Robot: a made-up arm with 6 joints. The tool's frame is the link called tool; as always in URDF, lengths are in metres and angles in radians. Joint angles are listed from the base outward.
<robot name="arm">
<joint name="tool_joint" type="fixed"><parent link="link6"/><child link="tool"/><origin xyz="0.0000 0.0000 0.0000" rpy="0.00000 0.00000 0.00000"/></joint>
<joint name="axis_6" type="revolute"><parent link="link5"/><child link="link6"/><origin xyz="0.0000 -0.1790 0.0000" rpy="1.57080 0.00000 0.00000"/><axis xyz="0 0 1"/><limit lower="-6.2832" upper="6.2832"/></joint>
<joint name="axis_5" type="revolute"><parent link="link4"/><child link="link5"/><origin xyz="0.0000 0.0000 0.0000" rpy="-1.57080 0.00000 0.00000"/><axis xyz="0 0 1"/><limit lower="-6.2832" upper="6.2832"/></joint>
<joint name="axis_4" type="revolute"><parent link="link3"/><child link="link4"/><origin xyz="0.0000 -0.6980 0.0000" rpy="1.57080 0.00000 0.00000"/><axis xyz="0 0 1"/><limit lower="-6.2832" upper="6.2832"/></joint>
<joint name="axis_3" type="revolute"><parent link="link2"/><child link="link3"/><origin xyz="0.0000 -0.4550 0.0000" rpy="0.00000 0.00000 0.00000"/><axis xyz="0 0 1"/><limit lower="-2.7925" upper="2.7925"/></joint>
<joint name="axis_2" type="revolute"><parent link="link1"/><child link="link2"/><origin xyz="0.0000 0.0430 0.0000" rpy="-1.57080 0.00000 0.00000"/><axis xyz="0 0 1"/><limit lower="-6.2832" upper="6.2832"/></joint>
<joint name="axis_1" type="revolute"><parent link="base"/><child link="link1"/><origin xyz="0.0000 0.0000 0.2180" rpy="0.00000 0.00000 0.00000"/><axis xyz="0 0 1"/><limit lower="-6.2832" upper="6.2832"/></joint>
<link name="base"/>
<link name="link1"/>
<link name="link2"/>
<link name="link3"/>
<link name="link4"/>
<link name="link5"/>
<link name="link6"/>
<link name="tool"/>
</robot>
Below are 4 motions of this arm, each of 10 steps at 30 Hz.
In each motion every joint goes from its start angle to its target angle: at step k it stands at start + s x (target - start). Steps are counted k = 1, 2, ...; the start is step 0. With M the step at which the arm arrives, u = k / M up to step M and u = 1 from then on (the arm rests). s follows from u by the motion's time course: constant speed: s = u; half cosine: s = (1 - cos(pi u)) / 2; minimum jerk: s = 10 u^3 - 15 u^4 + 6 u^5.
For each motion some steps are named. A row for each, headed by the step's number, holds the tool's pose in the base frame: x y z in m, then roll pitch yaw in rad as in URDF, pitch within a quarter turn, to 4 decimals.
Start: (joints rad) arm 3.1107 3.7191 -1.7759 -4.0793 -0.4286 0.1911
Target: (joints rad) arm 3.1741 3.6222 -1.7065 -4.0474 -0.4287 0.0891
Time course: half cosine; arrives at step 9
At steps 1, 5, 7, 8, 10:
1: -0.5381 0.0325 -0.5175 2.2654 -0.5067 -2.3999
5: -0.5648 0.0126 -0.5192 2.2469 -0.4852 -2.3305
7: -0.5789 0.0012 -0.5196 2.2373 -0.4736 -2.2940
8: -0.5830 -0.0022 -0.5197 2.2346 -0.4702 -2.2833
10: -0.5844 -0.0034 -0.5197 2.2336 -0.4690 -2.2796

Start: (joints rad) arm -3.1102 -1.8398 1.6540 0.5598 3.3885 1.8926
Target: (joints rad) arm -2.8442 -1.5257 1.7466 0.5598 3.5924 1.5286
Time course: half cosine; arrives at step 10
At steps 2, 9, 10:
2: 0.5586 0.0138 0.6241 -3.0277 0.1147 -1.2451
9: 0.3898 0.1146 0.7733 -2.5196 -0.1309 -0.7029
10: 0.3842 0.1161 0.7768 -2.5072 -0.1417 -0.6904

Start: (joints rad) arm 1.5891 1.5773 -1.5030 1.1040 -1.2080 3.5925
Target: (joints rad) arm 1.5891 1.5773 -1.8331 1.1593 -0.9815 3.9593
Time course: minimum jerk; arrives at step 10
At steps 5, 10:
5: 0.0952 0.3187 0.9857 0.9585 0.7458 0.6653
10: 0.0898 0.1973 0.9715 1.0477 0.4327 0.8064

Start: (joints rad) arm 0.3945 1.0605 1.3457 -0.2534 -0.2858 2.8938
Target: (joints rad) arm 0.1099 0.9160 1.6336 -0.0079 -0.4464 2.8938
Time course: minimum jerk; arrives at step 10
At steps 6, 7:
6: 0.9136 0.2353 -0.1745 2.6732 -0.9581 0.7926
7: 0.9056 0.1898 -0.1748 2.7058 -0.9729 0.6921

